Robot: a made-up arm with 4 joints.
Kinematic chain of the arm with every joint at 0, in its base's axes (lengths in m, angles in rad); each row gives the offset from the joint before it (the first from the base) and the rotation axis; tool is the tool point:
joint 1: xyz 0 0 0.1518 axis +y
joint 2: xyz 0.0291 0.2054 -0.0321 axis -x
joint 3: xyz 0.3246 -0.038 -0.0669 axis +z
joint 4: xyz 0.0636 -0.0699 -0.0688 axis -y
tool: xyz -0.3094 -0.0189 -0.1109
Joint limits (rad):
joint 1: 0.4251..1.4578
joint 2: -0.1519..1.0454
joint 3: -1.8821..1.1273
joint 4: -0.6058..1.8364
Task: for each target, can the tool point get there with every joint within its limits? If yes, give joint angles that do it. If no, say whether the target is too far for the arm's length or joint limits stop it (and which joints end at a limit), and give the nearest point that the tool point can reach.
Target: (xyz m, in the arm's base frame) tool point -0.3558 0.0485 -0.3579
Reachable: yes | joints 1.2969 0.0864 0.3468 1.0668
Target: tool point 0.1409 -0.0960 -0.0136
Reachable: yes | joints 1.2548 0.9469 0.6607 -0.2162
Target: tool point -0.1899 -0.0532 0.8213
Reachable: no: joint limits stop it (at a limit: joint 1, joint 2) | nearest point 0.1624 0.0429 0.1912 | short by 0.728 m
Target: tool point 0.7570 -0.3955 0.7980
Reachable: no: too far | nearest point 0.3687 -0.0460 0.1887 | short by 0.803 m
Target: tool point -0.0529 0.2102 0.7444
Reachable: no: joint limits stop it (at a limit: joint 1, joint 2, joint 4) | nearest point 0.1625 0.0671 0.1939 | short by 0.608 m
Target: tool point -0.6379 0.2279 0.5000
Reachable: no: joint limits stop it (at a limit: joint 1, joint 2) | nearest point -0.3133 0.2044 0.0039 | short by 0.593 m
